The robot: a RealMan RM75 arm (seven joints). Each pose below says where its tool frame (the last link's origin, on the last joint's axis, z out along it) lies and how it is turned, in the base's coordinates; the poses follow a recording.
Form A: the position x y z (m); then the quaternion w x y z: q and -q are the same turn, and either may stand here.
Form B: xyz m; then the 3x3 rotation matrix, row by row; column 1 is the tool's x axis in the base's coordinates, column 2 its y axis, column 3 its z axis. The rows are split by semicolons. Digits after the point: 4 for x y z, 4 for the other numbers.
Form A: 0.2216, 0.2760, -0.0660, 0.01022, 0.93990, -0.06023, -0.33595
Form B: 0.2216, 0.2760, -0.0660; 0.7670, -0.1064, -0.6327; -0.1201, -0.9925, 0.0213; -0.6303, 0.0597, -0.7741
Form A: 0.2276, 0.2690, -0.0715, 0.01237, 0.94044, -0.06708, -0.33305
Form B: 0.2276, 0.2690, -0.0715; 0.7692, -0.1179, -0.6281; -0.1344, -0.9907, 0.0214; -0.6248, 0.0679, -0.7778
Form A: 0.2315, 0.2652, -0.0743, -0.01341, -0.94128, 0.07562, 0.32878
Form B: 0.2315, 0.2652, -0.0743; 0.7724, -0.1335, -0.6210; -0.1512, -0.9882, 0.0245; -0.6169, 0.0750, -0.7834
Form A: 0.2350, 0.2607, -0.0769, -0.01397, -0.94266, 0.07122, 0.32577
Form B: 0.2350, 0.2607, -0.0769; 0.7776, -0.1252, -0.6162; -0.1434, -0.9895, 0.0201; -0.6122, 0.0727, -0.7874
